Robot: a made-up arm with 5 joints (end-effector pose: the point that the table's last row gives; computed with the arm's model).
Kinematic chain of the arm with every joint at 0, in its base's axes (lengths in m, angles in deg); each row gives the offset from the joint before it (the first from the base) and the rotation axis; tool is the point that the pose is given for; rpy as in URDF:
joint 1: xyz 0 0 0.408 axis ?
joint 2: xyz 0 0 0 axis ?
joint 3: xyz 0.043 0 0.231 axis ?
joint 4: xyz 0.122 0 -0.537 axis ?
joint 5: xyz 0.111 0 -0.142 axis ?
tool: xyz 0 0 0 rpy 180 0 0
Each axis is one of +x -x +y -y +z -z.
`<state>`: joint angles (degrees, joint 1 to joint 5).
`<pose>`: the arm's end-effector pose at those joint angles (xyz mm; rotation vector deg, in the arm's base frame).
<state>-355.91 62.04 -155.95 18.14 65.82</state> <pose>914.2 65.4 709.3 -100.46 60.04 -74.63</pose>
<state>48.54 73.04 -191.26 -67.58 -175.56</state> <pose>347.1 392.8 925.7 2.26 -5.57 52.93</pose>
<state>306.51 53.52 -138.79 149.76 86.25</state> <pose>402.3 -543.5 426.7 47.90 -130.68 -84.24</pose>
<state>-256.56 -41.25 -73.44 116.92 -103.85</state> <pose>-98.2 410.8 799.0 42.45 -174.88 3.50</pose>
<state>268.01 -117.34 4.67 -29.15 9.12</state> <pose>-7.8 -223.9 839.9 27.32 -33.20 93.14</pose>
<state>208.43 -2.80 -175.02 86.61 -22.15</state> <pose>-61.4 -33.2 1296.1 37.95 -80.31 4.97</pose>
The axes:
joint 1: +z
joint 2: +y
joint 3: +y
joint 4: +y
joint 5: -z

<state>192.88 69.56 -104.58 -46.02 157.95</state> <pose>-777.0 -177.7 166.1 -126.38 -39.76 112.87</pose>
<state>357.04 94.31 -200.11 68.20 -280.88</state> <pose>884.0 -45.7 566.6 -114.43 99.62 -40.66</pose>
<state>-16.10 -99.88 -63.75 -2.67 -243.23</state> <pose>-264.1 76.2 1124.6 -5.94 13.62 -78.93</pose>
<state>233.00 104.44 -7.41 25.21 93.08</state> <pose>309.5 410.7 235.3 25.75 70.58 130.29</pose>
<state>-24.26 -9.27 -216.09 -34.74 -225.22</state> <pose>-566.7 255.4 848.5 15.36 -83.05 -57.26</pose>
